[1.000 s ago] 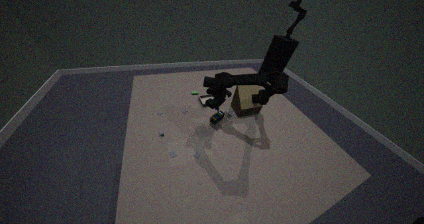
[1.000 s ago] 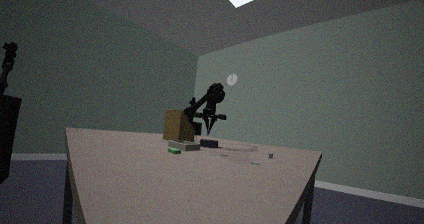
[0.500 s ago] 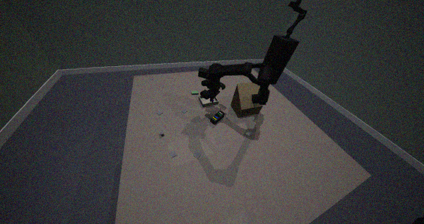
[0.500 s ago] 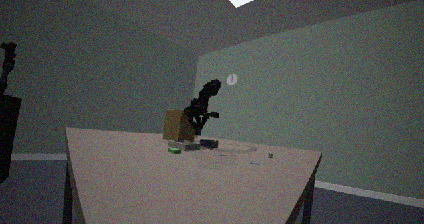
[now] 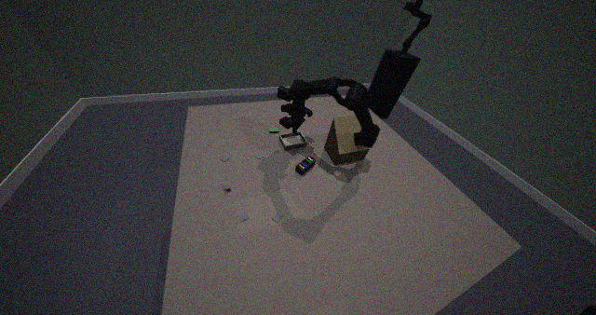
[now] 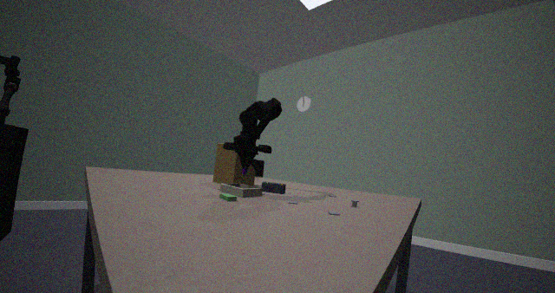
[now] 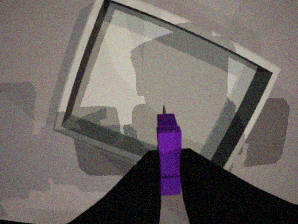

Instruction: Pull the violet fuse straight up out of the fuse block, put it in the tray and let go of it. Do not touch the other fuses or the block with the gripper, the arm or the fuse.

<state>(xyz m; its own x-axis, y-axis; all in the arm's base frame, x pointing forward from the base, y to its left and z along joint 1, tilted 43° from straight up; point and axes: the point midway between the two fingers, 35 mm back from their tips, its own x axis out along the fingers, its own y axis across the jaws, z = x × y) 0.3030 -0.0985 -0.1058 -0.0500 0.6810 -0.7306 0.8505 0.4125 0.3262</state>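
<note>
My gripper tip is 9 cm above the grey tray and 1 cm to the left of it. Round my gripper tip: violet fuse 1 cm below.
</note>
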